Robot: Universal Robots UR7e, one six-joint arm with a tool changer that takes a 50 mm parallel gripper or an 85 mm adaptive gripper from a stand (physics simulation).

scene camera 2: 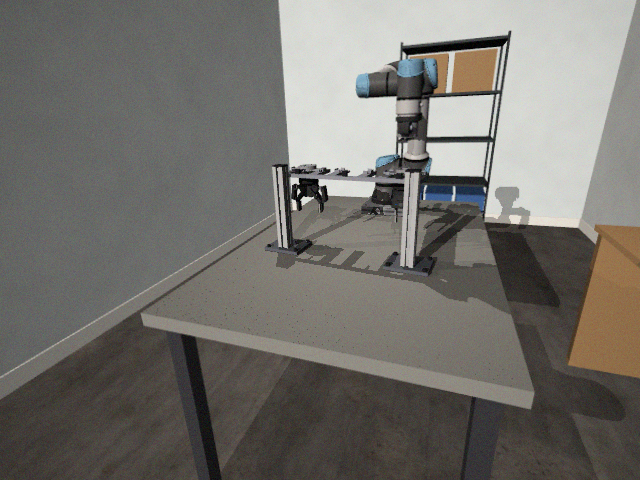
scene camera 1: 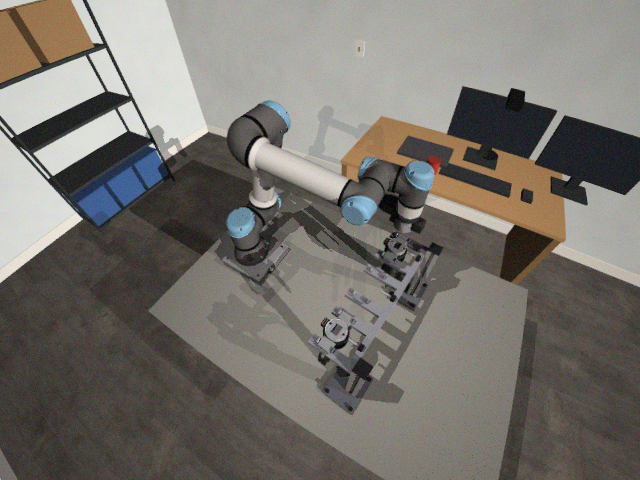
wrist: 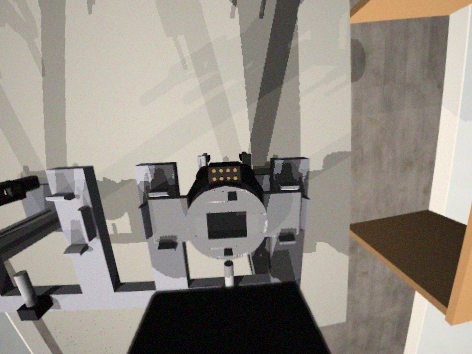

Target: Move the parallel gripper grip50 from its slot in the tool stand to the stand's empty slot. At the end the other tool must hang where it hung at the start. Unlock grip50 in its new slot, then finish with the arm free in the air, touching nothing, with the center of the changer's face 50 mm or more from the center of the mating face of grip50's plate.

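Places are measured from the arm's base along level axes (x left, y back, z up), in centimetres.
Where they show: arm's base, origin of the base link: (scene camera 2: 386,200) (scene camera 1: 251,252).
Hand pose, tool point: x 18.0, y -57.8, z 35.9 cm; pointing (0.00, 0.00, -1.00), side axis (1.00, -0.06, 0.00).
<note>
Each offset is from my tool point to the top centre of the thing. "pt": to the spot under its first point. Level surfaces: height alone.
The parallel gripper grip50 @[dx +0.0, dy +0.4, dz -10.0 cm] (scene camera 1: 395,249) (wrist: 224,157) hangs in the tool stand's end slot beside the desk. Its round plate @[pt dx -2.0, dy +0.6, dz -10.0 cm] (wrist: 200,220) faces up between two fork arms, and its fingers stand apart beyond the contact block. The arm's changer (scene camera 1: 405,225) (scene camera 2: 408,128) is bare and hangs in the air above the stand, apart from the plate. The adaptive gripper (scene camera 1: 336,330) (scene camera 2: 309,188) hangs in the opposite end slot, fingers down. The middle slot holds no tool; one of its fork arms (scene camera 1: 361,299) shows in scene camera 1. In scene camera 2, a post hides much of grip50.
The stand's crossbar @[pt dx -15.7, dy -8.5, dz -12.6 cm] (scene camera 2: 351,179) (wrist: 100,298) joins two posts, with the right post @[pt dx +4.4, dy -12.9, dz -24.2 cm] (scene camera 2: 410,222) close to grip50. A desk (scene camera 1: 496,206) with monitors is beside the table @[dz -40.0 cm] (scene camera 1: 439,403). A black block (wrist: 230,320) fills the lower middle of the wrist view.
</note>
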